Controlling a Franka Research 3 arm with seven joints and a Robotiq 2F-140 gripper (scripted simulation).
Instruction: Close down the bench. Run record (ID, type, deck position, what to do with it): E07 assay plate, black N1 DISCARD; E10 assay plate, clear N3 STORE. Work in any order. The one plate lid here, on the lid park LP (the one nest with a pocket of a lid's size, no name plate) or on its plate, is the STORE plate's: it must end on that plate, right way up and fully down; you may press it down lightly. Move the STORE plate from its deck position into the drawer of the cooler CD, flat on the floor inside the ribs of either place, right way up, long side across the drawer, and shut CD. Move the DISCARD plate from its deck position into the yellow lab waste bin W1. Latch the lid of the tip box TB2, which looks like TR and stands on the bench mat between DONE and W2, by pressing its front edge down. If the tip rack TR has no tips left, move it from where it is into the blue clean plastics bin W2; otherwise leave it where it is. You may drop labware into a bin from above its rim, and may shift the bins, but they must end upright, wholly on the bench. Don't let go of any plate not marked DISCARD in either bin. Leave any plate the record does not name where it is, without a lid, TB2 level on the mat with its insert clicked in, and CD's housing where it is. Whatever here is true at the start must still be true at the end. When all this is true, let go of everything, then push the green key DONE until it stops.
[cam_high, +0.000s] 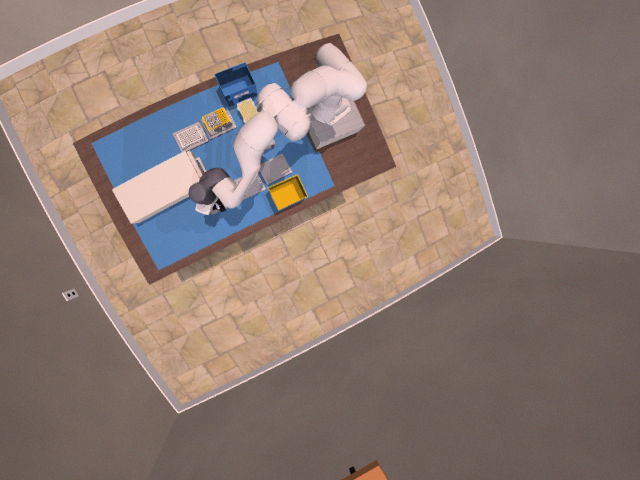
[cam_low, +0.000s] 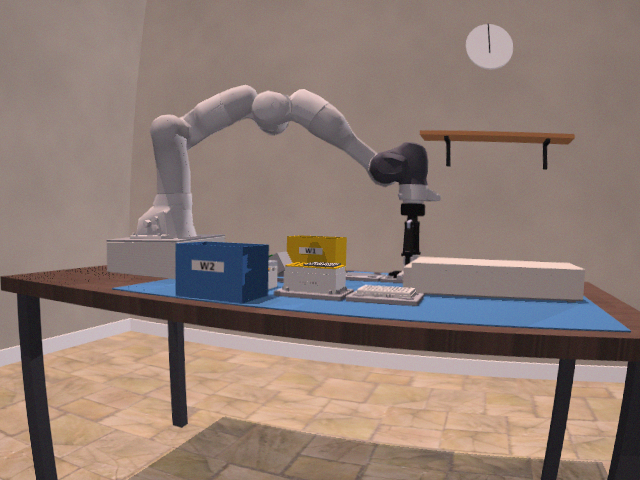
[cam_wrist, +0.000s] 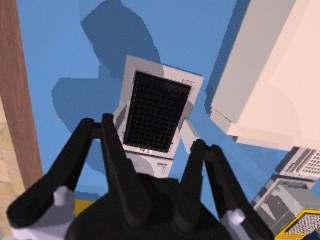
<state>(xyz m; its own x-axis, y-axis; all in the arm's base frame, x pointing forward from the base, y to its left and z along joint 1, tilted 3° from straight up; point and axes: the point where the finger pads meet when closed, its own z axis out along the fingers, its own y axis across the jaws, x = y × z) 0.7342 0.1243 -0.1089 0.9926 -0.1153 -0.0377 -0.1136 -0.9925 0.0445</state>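
My gripper is now 20 mm above the black plate. Round my hand: nest N1: 30 mm below; then grey nest N3: 170 mm behind, 30 mm below, 10 mm to the left; then white plate lid: 200 mm to the right, 100 mm ahead, 10 mm below.
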